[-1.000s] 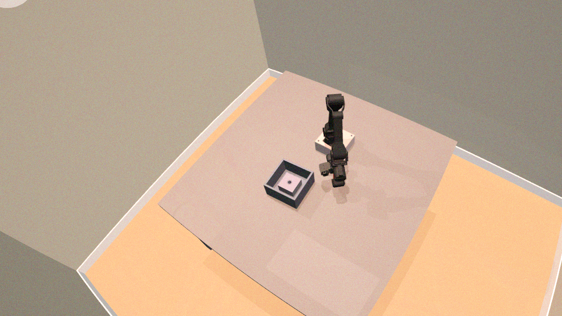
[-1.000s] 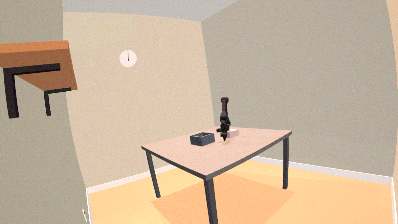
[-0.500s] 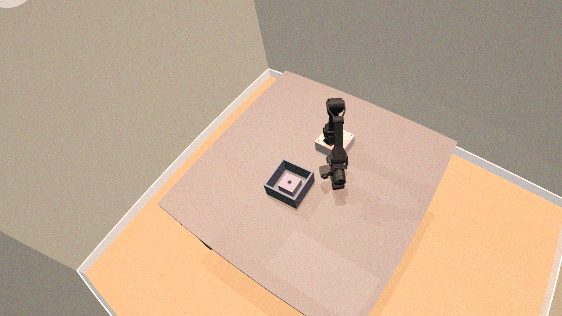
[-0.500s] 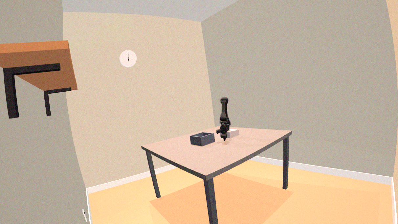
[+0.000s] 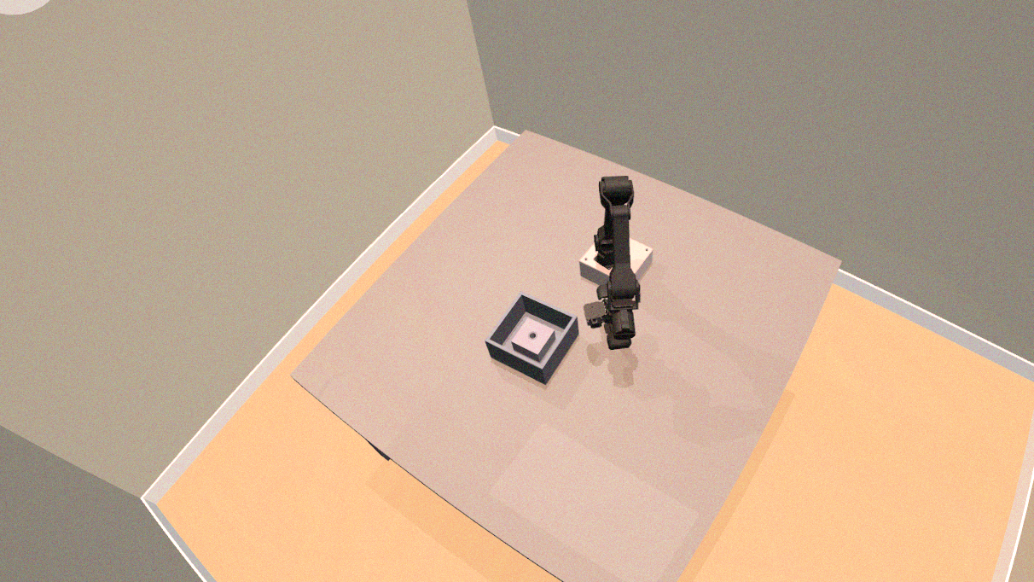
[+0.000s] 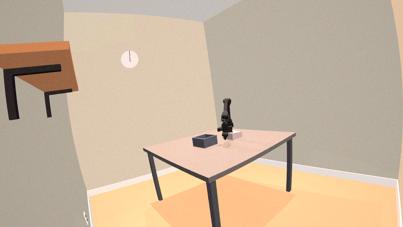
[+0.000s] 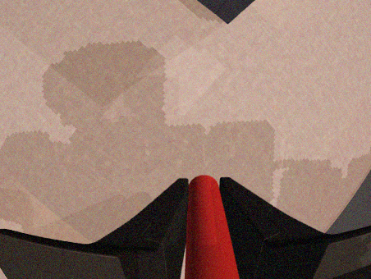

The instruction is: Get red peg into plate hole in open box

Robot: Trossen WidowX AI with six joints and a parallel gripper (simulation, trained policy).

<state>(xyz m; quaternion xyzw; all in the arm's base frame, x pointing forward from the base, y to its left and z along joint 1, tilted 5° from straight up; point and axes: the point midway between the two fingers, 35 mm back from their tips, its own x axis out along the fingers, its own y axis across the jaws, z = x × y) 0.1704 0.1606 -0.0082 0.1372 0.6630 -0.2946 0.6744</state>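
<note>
My gripper tip is 17 cm short of the pale plate and 14 cm to the left of it. Also, from my gripper tip: dark grey box 17 cm ahead, 14 cm to the right, 2 cm below; then red peg 1 cm to the left, 3 cm above.
</note>
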